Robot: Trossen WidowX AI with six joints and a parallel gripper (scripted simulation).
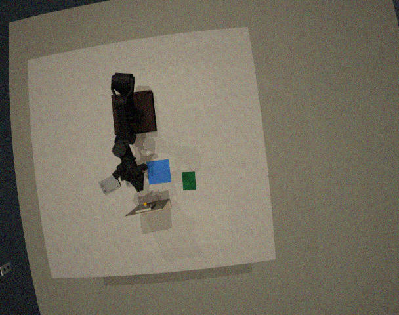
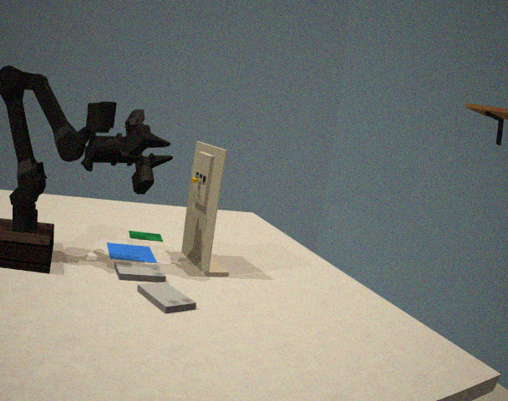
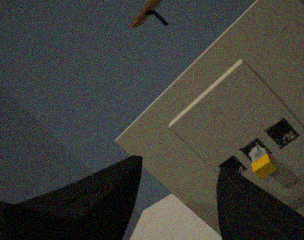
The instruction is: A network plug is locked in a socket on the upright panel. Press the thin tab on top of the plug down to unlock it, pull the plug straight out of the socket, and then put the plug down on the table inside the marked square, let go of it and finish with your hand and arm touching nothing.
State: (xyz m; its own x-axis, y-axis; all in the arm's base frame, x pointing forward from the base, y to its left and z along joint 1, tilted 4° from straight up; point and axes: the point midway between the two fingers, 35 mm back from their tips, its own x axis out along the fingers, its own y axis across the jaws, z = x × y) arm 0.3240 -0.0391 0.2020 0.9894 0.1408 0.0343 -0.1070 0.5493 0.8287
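My gripper tip is 8 cm short of the plug, 1 cm to the left of it and 6 cm above it. The rest, counted from my gripper tip: beige panel: 10 cm ahead, 1 cm to the right, 13 cm below; green patch: 3 cm ahead, 20 cm to the left, 26 cm below; blue square: 6 cm behind, 5 cm to the left, 26 cm below.
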